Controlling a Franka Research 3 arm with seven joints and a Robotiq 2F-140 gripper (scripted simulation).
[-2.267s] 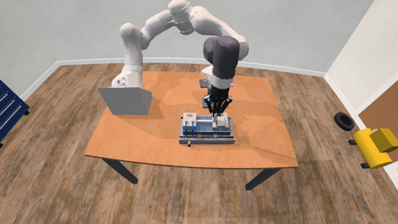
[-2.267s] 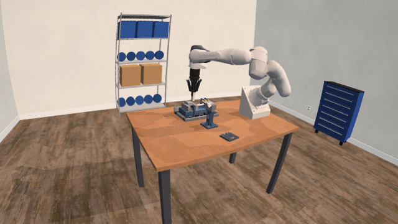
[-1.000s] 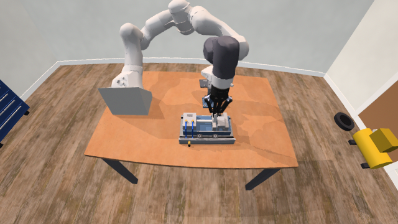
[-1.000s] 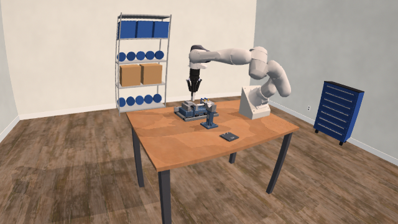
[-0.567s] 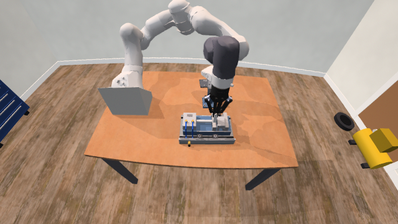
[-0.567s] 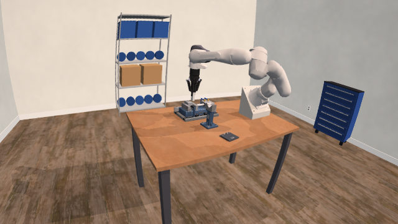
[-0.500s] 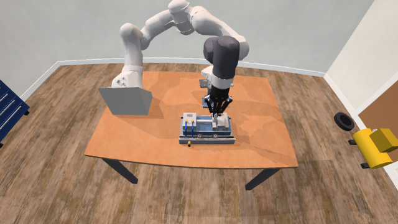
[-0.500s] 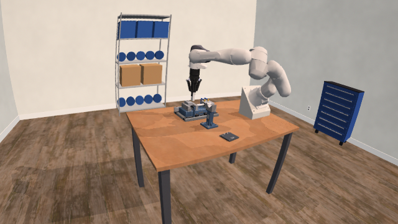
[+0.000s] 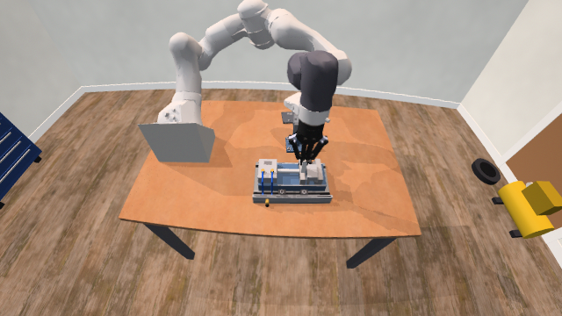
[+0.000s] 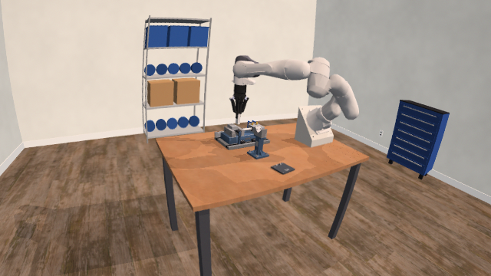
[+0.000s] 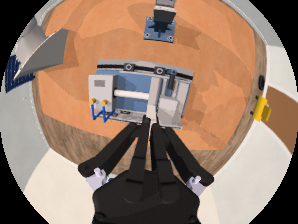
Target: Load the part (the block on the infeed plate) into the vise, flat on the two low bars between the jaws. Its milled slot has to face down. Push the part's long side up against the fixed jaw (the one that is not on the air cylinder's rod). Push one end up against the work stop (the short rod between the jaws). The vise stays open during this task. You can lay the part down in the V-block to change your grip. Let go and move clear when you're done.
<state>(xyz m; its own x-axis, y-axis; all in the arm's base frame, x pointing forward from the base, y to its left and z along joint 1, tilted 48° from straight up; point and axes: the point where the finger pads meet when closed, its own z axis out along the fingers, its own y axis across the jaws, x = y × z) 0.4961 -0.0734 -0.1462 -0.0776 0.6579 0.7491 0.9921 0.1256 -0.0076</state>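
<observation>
The part is 60 mm below my hand and 40 mm ahead of it. From my hand the other things lie so: fixed jaw 70 mm below, 60 mm ahead, 30 mm to the left; then air cylinder 130 mm behind, 70 mm below, 10 mm to the left; then vise 110 mm below, 30 mm behind, 20 mm to the left.
</observation>
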